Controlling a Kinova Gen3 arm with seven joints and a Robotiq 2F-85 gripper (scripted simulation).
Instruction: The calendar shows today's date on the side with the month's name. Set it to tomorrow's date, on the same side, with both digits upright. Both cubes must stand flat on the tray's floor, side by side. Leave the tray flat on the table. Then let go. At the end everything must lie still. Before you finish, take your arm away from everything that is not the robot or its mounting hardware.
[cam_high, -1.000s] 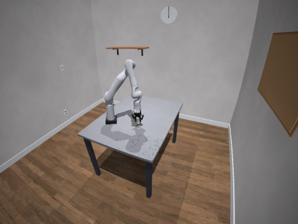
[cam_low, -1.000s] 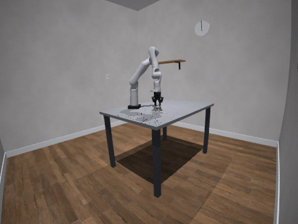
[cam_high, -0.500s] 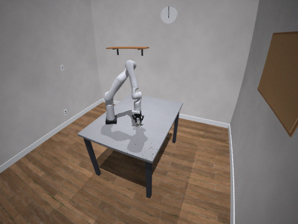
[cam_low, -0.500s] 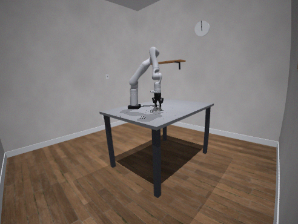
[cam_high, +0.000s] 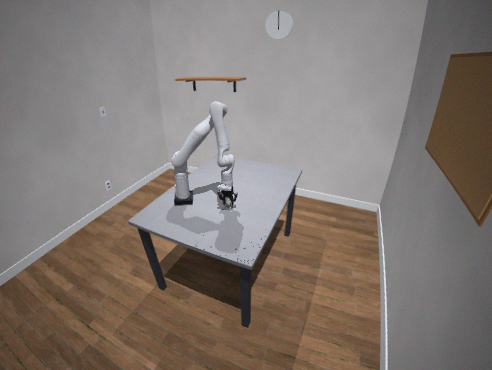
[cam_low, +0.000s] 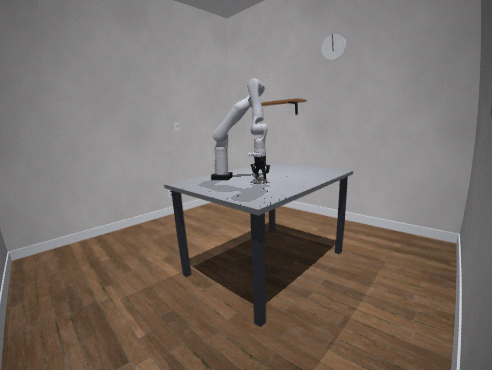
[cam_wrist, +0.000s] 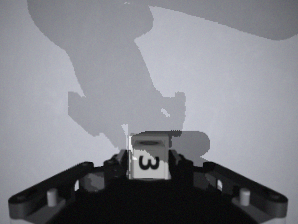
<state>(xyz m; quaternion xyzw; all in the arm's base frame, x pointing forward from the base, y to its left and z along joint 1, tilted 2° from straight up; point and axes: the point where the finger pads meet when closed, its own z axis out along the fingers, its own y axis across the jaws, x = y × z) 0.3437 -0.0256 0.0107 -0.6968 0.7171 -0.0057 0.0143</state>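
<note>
Now: hand 10 mm above the white digit cube. From my hand the other things lie so: calendar tray: 20 mm to the left, 30 mm below.
</note>
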